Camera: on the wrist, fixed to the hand. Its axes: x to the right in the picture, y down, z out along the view.
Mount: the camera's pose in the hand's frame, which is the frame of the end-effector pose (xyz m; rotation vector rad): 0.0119 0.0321 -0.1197 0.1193 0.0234 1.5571
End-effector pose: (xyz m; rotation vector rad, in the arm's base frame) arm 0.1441 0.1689 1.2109 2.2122 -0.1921 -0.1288
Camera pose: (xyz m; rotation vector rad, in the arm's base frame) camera 0.1721 0.2411 1.3083 1.5987 -1.7989 0.7615
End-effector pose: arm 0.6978 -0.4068 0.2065 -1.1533 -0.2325 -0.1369
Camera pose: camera 0.7299 -0.5034 0.1349 -0.9432 0.6976 1.2119
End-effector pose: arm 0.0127 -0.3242 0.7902 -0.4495 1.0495 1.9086
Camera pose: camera -0.0320 -0.4231 0.7292 -0.5086 -1.3101 -2.3027
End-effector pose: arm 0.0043 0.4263 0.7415 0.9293 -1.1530 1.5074
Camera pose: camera -0.0306 0.5429 0.7153 0.1227 1.6757 -2.4090
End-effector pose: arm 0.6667 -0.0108 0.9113 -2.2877 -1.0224 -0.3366
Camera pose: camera 0.7001 -0.0946 0.9971 -2.2381 0.8478 0.3447
